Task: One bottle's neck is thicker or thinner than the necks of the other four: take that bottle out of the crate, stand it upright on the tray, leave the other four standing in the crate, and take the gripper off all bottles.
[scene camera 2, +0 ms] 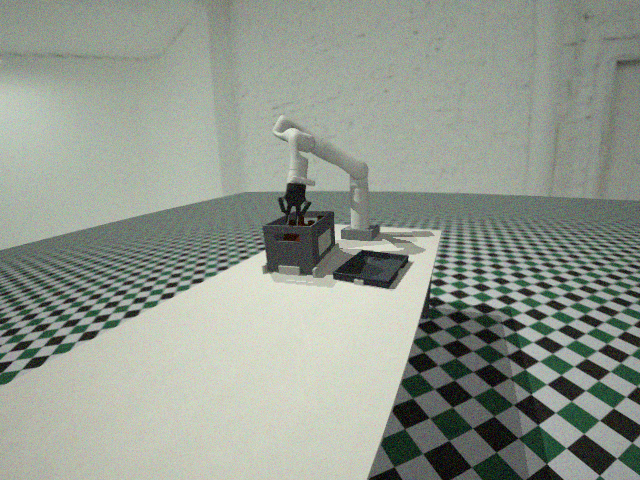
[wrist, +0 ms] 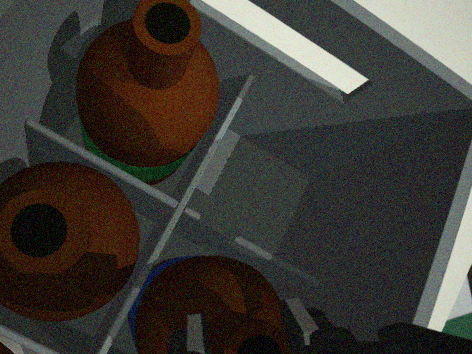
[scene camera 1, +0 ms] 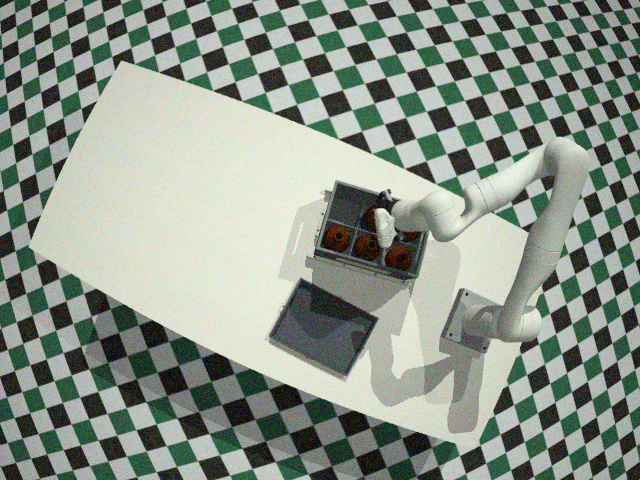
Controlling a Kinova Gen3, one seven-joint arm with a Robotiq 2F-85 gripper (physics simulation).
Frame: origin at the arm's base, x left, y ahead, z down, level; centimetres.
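Seen in the pictures: gripper, fingertip midpoint: (scene camera 2: 291,225) (wrist: 245,330); arm's base, origin of the base link: (scene camera 2: 360,227) (scene camera 1: 474,320).
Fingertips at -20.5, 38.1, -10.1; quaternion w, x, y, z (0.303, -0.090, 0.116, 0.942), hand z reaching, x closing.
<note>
Pixels of each thing's top centre, then the offset from my fingertips to it, as dx, dy, dz. "spot": a spot on its surface instead. Level surfaces: height alone.
- grey crate, middle of its top: (wrist: 157,301) (scene camera 1: 377,228) (scene camera 2: 301,217) +4.0, -0.3, -2.9
- blue-banded bottle, middle of its top: (scene camera 1: 381,214) (scene camera 2: 291,220) -0.3, -0.7, -1.7
- mostly hidden bottle, middle of its top: (scene camera 1: 413,224) +0.2, -9.7, -1.7
- tray, surface spot: (scene camera 1: 310,341) spot: +37.2, +8.2, +14.2
- crate's far left compartment, surface spot: (wrist: 350,200) spot: -4.9, +9.1, +5.7
- white table, its level: dz +14.6
Five brown bottles stand in a grey crate (scene camera 1: 361,264) (scene camera 2: 289,258) (wrist: 400,165). In scene camera 1, three bottles, left (scene camera 1: 336,237), middle (scene camera 1: 367,246) and right (scene camera 1: 398,257), form the row nearer the tray. Behind are a blue-banded bottle (scene camera 1: 369,219) (wrist: 175,295) and a mostly hidden bottle (scene camera 1: 410,236). The left near-row bottle shows a green band (wrist: 150,110) in the wrist view. My gripper (scene camera 2: 295,221) (wrist: 245,330) points down into the crate, shut on the blue-banded bottle's neck, which the wrist view cuts off. The tray (scene camera 1: 310,341) (scene camera 2: 374,268) holds no bottle.
The crate's far left compartment (scene camera 1: 348,204) (wrist: 350,200) holds no bottle. Crate walls and low dividers (wrist: 210,145) surround the bottles. The tray lies beside the crate on the white table (scene camera 1: 180,180) (scene camera 2: 258,361). The robot's base (scene camera 1: 465,320) (scene camera 2: 360,232) stands at the table's right end.
</note>
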